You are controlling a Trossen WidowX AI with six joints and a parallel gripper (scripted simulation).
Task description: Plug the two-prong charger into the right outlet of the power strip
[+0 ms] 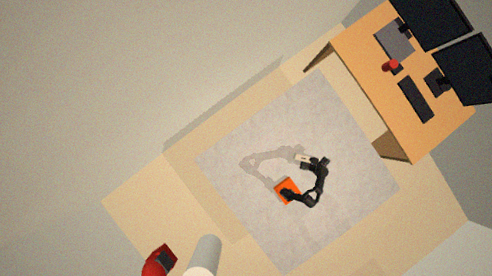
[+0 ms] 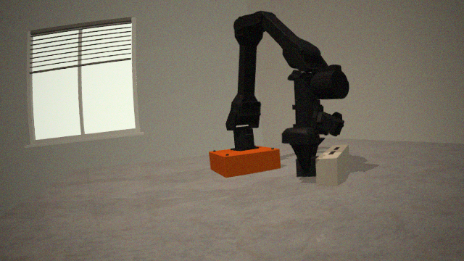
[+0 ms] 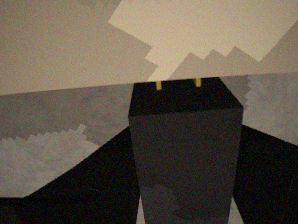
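Right now my gripper tip is 1 cm to the right of the black two-prong charger, 1 cm below it and 1 cm short of it.
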